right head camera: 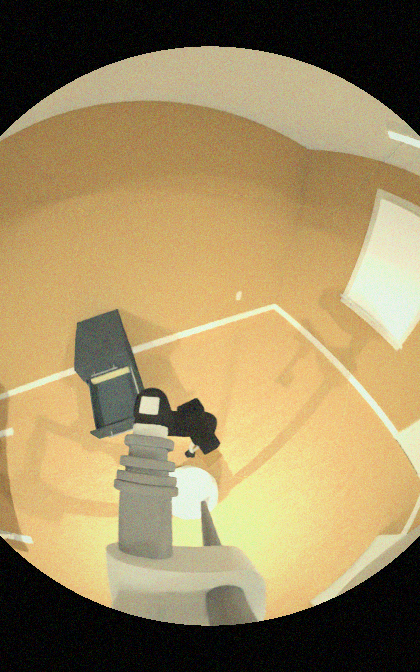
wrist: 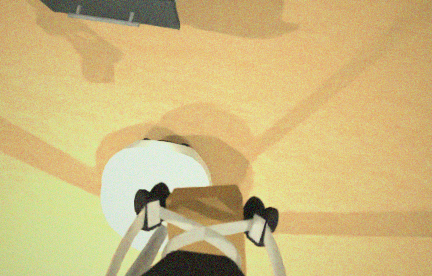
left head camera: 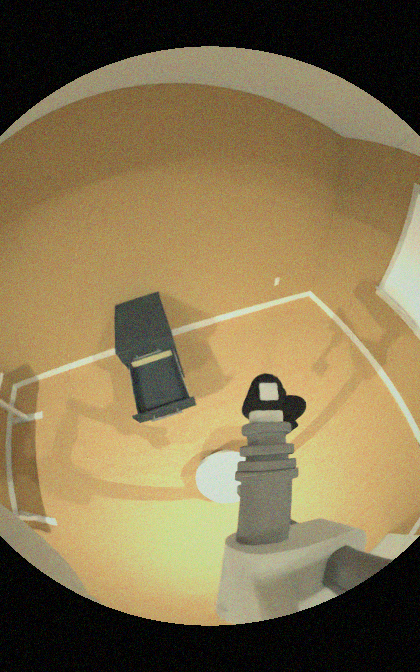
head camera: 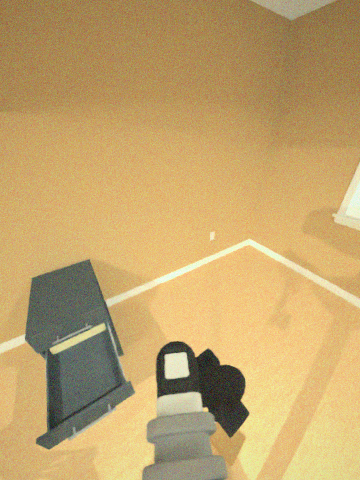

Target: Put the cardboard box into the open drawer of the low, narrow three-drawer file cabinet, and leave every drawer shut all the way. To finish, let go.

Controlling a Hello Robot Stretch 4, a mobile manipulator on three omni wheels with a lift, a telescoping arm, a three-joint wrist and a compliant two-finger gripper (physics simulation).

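Places are measured from the robot's base along level axes (x ahead, y left, z up), in centimetres.
Pixels of known places: gripper, fingertip midpoint: (wrist: pixel 207 205).
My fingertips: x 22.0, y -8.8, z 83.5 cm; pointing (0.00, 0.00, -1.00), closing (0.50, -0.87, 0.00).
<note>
Behind a point stands the place of what it marks.
The dark grey file cabinet (head camera: pixel 62 300) {x 92.7, y 70.4, z 61.7 cm} (left head camera: pixel 142 322) (right head camera: pixel 102 342) stands against the wall, left of my arm. One drawer (head camera: pixel 87 375) {x 58.3, y 51.1, z 36.3 cm} (left head camera: pixel 160 385) (right head camera: pixel 111 400) is pulled far out, below a shut front with a handle; its inside shows no box. Its front (wrist: pixel 150 12) {x 45.2, y 29.4, z 42.5 cm} is at the top left of the wrist view. My gripper (wrist: pixel 207 205) {x 22.0, y -8.8, z 83.6 cm} is shut on the brown cardboard box (wrist: pixel 217 194) {x 24.0, y -8.4, z 87.6 cm} (head camera: pixel 231 444) {x 17.6, y -11.7, z 88.4 cm} (right head camera: pixel 211 462), which hangs above the floor, right of the drawer in the head view and apart from it. The gripper's body hides part of the box.
A white round disc (left head camera: pixel 217 477) (right head camera: pixel 197 492) (wrist: pixel 140 175) {x 3.2, y 8.0, z 18.7 cm} is low down beneath the arm. White bars (left head camera: pixel 30 416) show at the left edge. The walls meet in a corner behind, with a window (right head camera: pixel 387 270) at the right.
</note>
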